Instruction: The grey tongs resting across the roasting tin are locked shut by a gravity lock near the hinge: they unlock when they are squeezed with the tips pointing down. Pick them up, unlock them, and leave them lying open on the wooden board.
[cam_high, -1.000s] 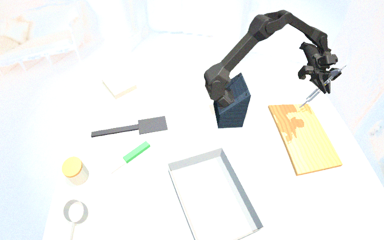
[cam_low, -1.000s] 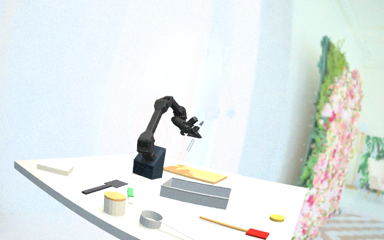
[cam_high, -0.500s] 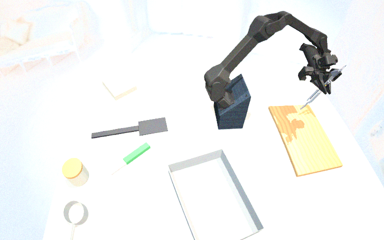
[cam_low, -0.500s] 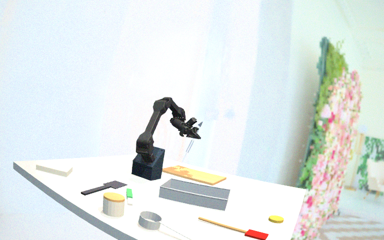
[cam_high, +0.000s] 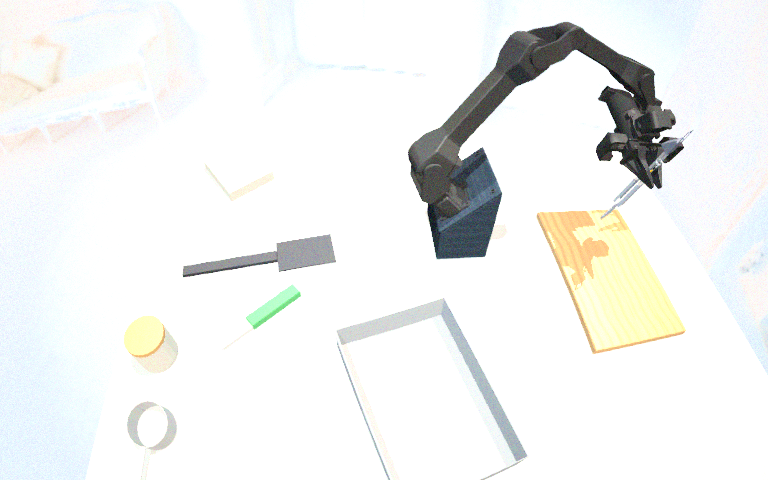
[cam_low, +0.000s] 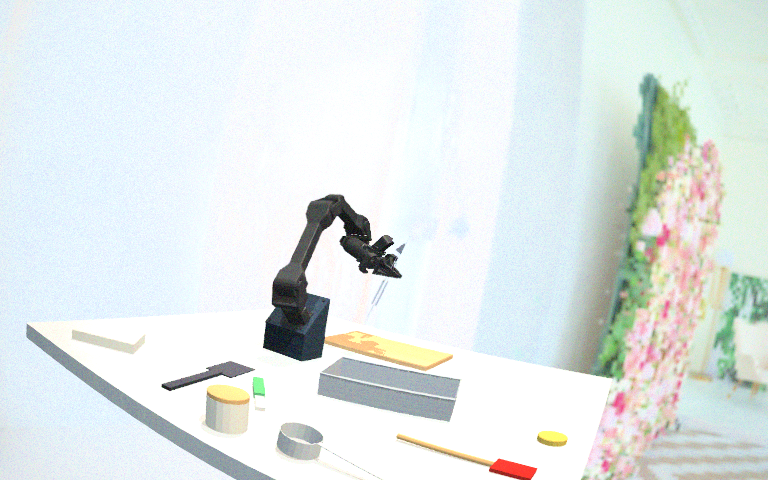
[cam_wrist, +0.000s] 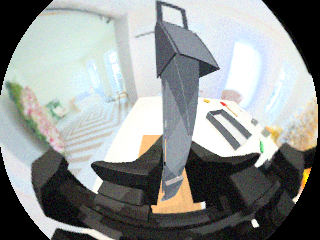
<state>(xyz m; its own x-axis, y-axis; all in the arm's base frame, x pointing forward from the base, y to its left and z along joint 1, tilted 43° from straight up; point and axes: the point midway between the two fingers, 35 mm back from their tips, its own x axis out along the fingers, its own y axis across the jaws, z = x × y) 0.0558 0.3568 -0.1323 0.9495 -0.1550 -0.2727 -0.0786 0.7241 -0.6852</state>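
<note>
Right now the wooden board is 230 mm below my gripper tip. The rest, counted from my gripper tip: dark spatula 720 mm to the right, 240 mm below, 50 mm behind; grey roasting tin 420 mm to the right, 260 mm ahead, 210 mm below; yellow disc 660 mm ahead, 420 mm to the right, 230 mm below.
</note>
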